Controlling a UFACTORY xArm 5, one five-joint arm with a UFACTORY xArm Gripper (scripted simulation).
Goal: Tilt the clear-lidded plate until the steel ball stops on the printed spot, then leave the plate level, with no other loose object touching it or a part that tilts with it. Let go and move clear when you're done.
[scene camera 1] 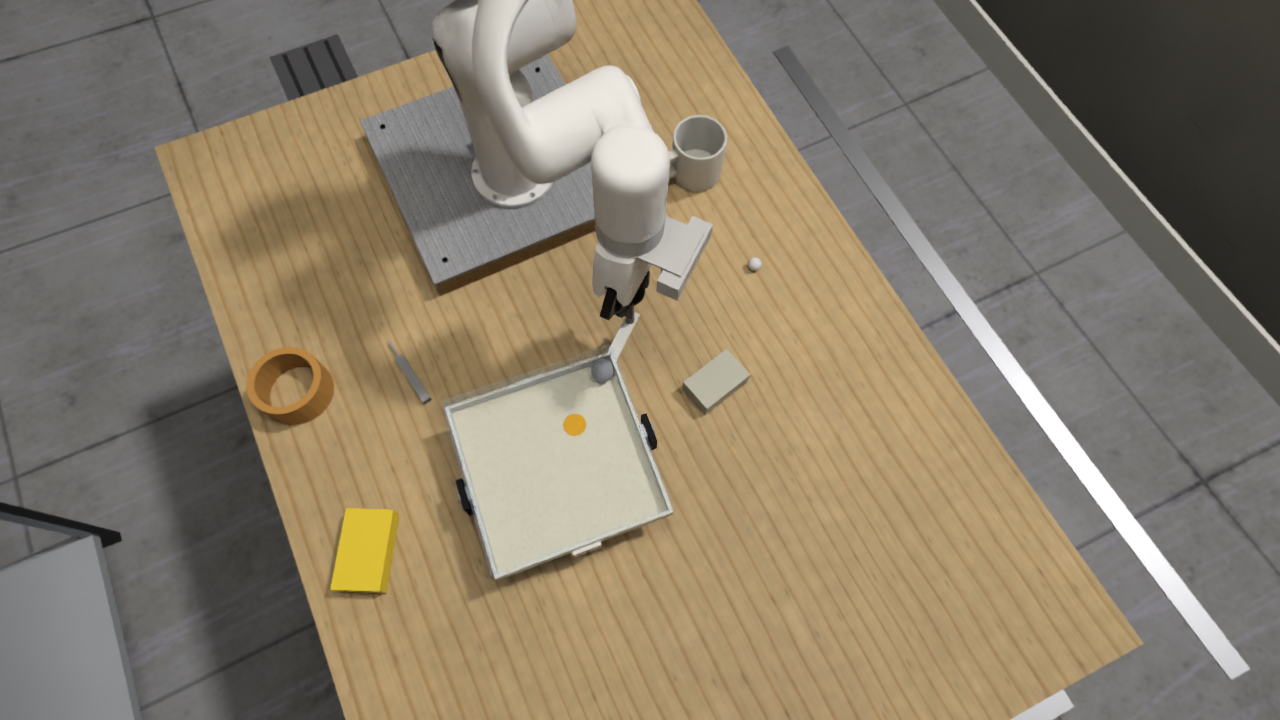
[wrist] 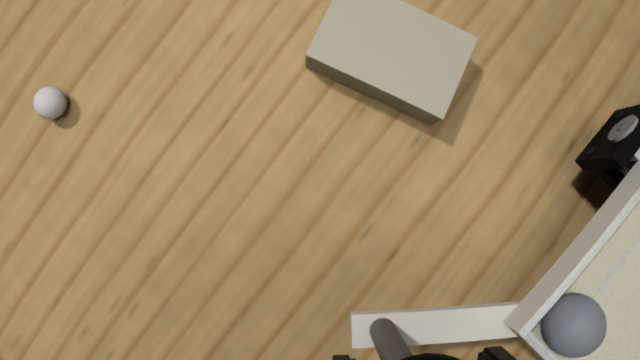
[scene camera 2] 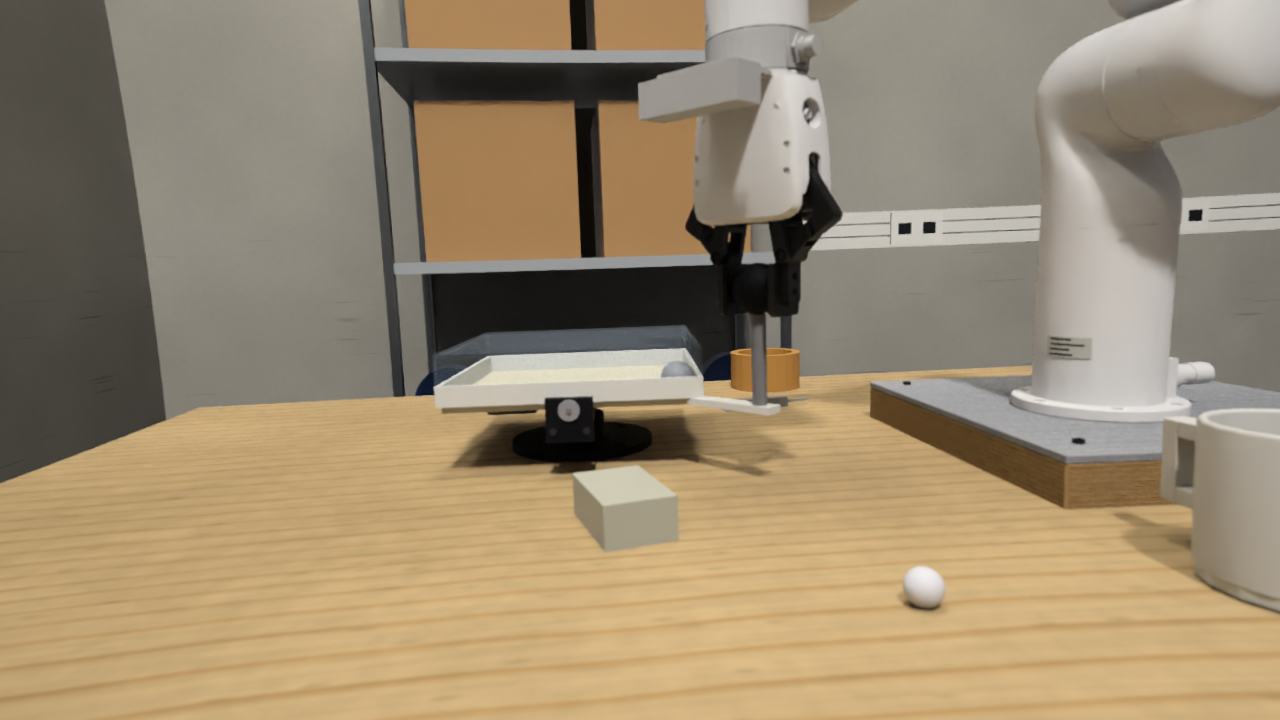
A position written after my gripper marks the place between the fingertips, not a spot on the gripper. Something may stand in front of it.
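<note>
Visible to me: my gripper (scene camera 1: 629, 297); a small white ball (scene camera 2: 924, 587) and (wrist: 49, 102). A grey mug (scene camera 1: 700, 136) is visible; in the wrist view it is out of frame. A beige block appears at (scene camera 2: 622, 508), (scene camera 1: 716, 381) and (wrist: 413, 63). A yellow block (scene camera 1: 365, 552) is visible as well; in the wrist view it is out of frame. A black pivot stand (scene camera 2: 566, 437) is also seen.
</note>
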